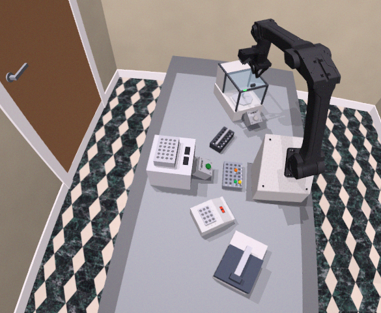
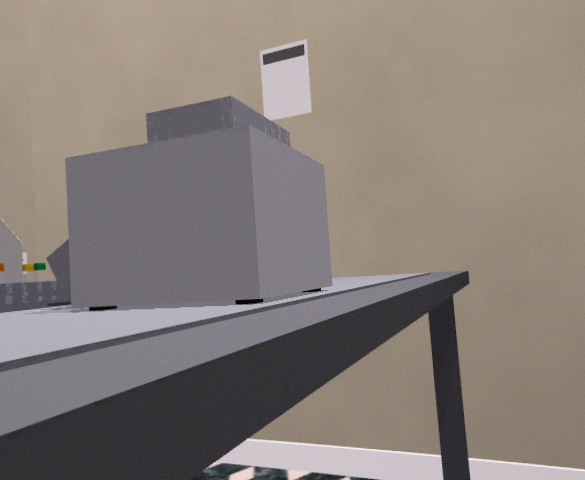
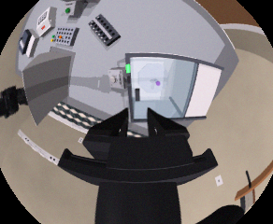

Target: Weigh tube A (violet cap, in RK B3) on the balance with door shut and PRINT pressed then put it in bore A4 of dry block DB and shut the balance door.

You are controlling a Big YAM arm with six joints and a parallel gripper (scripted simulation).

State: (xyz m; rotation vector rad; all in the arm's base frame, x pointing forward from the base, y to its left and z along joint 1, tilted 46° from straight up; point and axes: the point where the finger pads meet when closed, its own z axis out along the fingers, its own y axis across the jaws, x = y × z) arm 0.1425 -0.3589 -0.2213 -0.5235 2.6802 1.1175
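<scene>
Right now my hand is 70 mm above the balance door, 30 mm to the left of it and 10 mm short of it. The rest, counted from my hand: tube rack RK (390 mm to the left, 270 mm below, 90 mm ahead); then black magnet block MG (260 mm below, 190 mm to the left, 130 mm ahead); then white PRINT key (210 mm below, 80 mm to the left, 40 mm behind).
</scene>
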